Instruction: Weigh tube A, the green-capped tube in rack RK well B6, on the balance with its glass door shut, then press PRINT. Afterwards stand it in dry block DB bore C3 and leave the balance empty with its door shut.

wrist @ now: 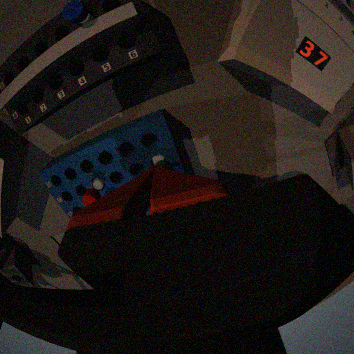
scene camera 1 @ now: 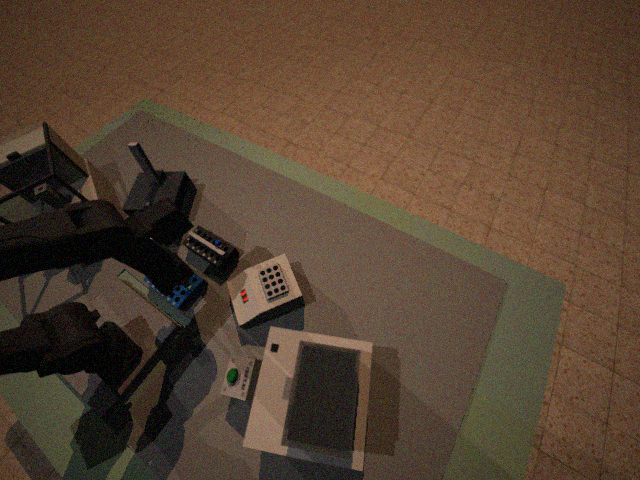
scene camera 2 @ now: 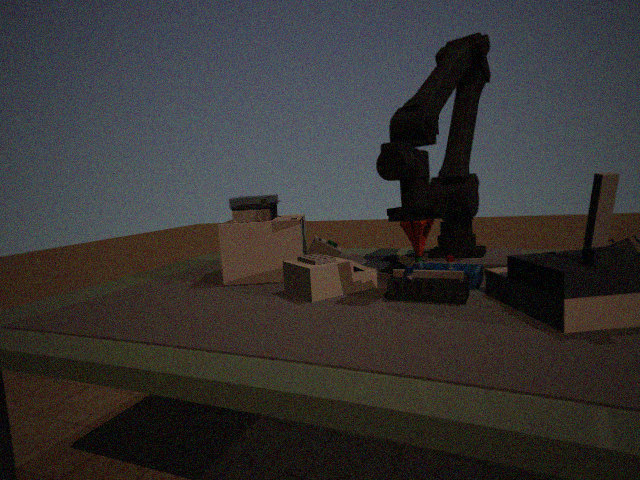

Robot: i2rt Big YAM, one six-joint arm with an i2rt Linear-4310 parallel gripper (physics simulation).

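Seen in the pictures: gripper, fingertip midpoint: point(wrist: 158, 173) point(scene camera 1: 185, 281) point(scene camera 2: 419, 256); arm's base, link origin: point(scene camera 1: 113, 352) point(scene camera 2: 457, 255).
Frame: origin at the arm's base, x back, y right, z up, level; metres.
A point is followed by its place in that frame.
My gripper point(scene camera 2: 419, 254) @[x -0.209, y 0.041, z 0.034 m] point(wrist: 158, 173) @[x -0.209, y 0.041, z 0.034 m] points down with its red fingertips together, right at the green cap point(scene camera 2: 419, 260) @[x -0.213, y 0.041, z 0.027 m] point(wrist: 160, 164) of tube A in the blue rack RK point(scene camera 1: 196, 289) @[x -0.210, y 0.056, z 0.002 m] point(scene camera 2: 476, 274) @[x -0.238, y -0.068, z 0.008 m] point(wrist: 160, 121) @[x -0.235, y 0.053, z 0.010 m]. The fingers cover most of that cap; no gap shows between the tips. In scene camera 1 the arm hides the fingers. A red cap point(scene camera 2: 449, 257) @[x -0.209, y -0.016, z 0.033 m] point(wrist: 89, 198) @[x -0.208, y -0.015, z 0.035 m] is in the same rack. The beige dry block point(scene camera 1: 252, 279) @[x -0.298, y 0.173, z 0.043 m] point(scene camera 2: 326, 279) @[x -0.361, y 0.177, z 0.017 m] point(wrist: 265, 42) @[x -0.271, y 0.138, z 0.023 m] reads 37. At the left edge of scene camera 1 stands what looks like the balance point(scene camera 1: 93, 186) @[x -0.257, y -0.396, z 0.055 m], partly behind the arm.
A black tube rack point(scene camera 1: 224, 266) @[x -0.293, y 0.070, z -0.003 m] point(scene camera 2: 426, 289) @[x -0.341, y 0.001, z 0.003 m] point(wrist: 155, 65) with a blue-capped tube stands beside rack RK. A dark block with an upright post point(scene camera 1: 142, 161) @[x -0.371, y -0.230, z 0.136 m] point(scene camera 2: 599, 217) @[x -0.383, y -0.234, z 0.123 m] stands near it. A large beige box point(scene camera 1: 271, 392) @[x -0.156, y 0.358, z 0.115 m] point(scene camera 2: 258, 253) @[x -0.277, y 0.380, z 0.047 m] and a small green-knobbed device point(scene camera 1: 232, 375) @[x -0.128, y 0.269, z 0.052 m] stand past the dry block.
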